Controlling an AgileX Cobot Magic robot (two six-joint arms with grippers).
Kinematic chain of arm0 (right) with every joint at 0, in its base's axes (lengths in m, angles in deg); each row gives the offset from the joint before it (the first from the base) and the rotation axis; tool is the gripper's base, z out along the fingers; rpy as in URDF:
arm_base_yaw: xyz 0 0 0.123 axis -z
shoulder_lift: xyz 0 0 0 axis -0.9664 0.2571 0
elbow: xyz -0.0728 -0.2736 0.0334 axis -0.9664 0.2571 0
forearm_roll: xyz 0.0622 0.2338 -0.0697 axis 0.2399 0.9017 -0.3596
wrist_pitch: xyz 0 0 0 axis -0.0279 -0.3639 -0.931
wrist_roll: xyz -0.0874 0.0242 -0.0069 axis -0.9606 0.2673 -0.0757
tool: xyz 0 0 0 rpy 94.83 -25.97 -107.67
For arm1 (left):
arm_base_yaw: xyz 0 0 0.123 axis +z
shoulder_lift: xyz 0 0 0 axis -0.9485 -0.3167 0
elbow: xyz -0.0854 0.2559 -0.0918 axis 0.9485 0.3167 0
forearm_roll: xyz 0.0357 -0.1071 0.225 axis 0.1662 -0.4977 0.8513
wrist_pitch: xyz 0 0 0 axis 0.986 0.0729 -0.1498
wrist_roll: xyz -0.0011 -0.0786 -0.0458 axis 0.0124 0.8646 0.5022
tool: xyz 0 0 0 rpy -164.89 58.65 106.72
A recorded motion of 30 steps. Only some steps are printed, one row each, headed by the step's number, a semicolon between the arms.
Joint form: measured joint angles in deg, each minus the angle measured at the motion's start. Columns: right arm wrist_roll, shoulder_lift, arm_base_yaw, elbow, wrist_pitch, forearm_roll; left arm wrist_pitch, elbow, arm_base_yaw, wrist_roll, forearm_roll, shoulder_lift.
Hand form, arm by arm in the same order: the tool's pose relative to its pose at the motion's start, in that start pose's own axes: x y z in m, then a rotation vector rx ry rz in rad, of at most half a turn. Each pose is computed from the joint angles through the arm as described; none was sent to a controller.
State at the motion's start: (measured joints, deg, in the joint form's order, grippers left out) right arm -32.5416 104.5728 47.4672 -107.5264 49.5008 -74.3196; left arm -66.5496 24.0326 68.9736 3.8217 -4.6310 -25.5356
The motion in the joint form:
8: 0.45 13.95 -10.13 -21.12 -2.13 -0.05; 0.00 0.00 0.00 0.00 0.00 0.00
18: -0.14 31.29 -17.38 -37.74 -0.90 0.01; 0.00 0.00 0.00 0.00 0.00 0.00
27: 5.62 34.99 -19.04 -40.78 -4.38 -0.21; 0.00 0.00 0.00 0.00 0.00 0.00
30: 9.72 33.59 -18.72 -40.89 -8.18 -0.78; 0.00 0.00 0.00 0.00 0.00 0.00
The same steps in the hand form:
8: -0.0756 0.0578 0.0432 -0.0843 -0.0996 -0.1497; 0.0000 0.0000 0.0000 0.0000 0.0000 0.0000
18: -0.0972 0.1197 0.1284 -0.1556 -0.1188 -0.2573; 0.0000 0.0000 0.0000 0.0000 0.0000 0.0000
27: -0.0897 0.1374 0.1481 -0.1949 -0.0423 -0.1887; 0.0000 0.0000 0.0000 0.0000 0.0000 0.0000
30: -0.0903 0.1339 0.1363 -0.1997 0.0038 -0.1275; 0.0000 0.0000 0.0000 0.0000 0.0000 0.0000

